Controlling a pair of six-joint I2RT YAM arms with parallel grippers.
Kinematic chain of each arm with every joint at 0, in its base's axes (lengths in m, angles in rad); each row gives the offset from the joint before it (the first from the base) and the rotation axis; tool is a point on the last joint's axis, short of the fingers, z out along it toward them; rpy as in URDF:
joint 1: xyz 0 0 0.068 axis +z
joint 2: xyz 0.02 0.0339 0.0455 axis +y
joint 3: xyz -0.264 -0.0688 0 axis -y
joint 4: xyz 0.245 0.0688 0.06 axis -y
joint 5: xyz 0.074 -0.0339 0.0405 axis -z
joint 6: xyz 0.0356 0 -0.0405 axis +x
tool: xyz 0 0 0 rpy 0 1.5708 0
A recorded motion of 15 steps. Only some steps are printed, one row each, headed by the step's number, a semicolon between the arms.
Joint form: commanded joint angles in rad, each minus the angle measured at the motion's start. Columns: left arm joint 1, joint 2, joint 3, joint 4, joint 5, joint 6; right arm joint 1, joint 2, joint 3, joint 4, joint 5, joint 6.
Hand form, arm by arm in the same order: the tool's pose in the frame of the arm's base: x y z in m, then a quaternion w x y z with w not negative. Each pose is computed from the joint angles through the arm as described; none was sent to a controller.
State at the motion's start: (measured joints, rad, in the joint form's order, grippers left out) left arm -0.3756 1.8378 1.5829 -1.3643 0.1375 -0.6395; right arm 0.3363 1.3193 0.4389 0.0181 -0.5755 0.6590
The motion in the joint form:
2: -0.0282 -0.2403 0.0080 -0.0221 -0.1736 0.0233; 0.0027 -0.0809 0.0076 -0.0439 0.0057 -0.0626
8: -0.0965 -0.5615 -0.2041 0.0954 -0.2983 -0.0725; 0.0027 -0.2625 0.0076 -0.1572 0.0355 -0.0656
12: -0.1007 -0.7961 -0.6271 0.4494 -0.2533 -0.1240; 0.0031 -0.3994 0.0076 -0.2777 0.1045 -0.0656
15: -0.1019 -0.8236 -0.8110 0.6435 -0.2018 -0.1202; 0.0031 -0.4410 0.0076 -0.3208 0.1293 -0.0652
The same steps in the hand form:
2: 0.2689 -0.1135 0.3279 0.08625 -0.10716 0.99011 -0.02764; 0.2009 0.0912 0.1550 0.19716 0.01205 0.89834 0.39240
8: 0.2020 -0.0967 0.3506 0.21001 -0.13286 0.96752 -0.04642; 0.1843 0.0844 0.1809 0.23380 0.00646 0.89000 0.39141
12: 0.1752 -0.0858 0.2881 0.26072 -0.15321 0.94587 -0.11786; 0.1681 0.0765 0.1945 0.25743 0.01837 0.89319 0.36825
15: 0.1745 -0.0877 0.2472 0.26141 -0.14364 0.94287 -0.14842; 0.1626 0.0737 0.1975 0.26272 0.02394 0.89539 0.35872

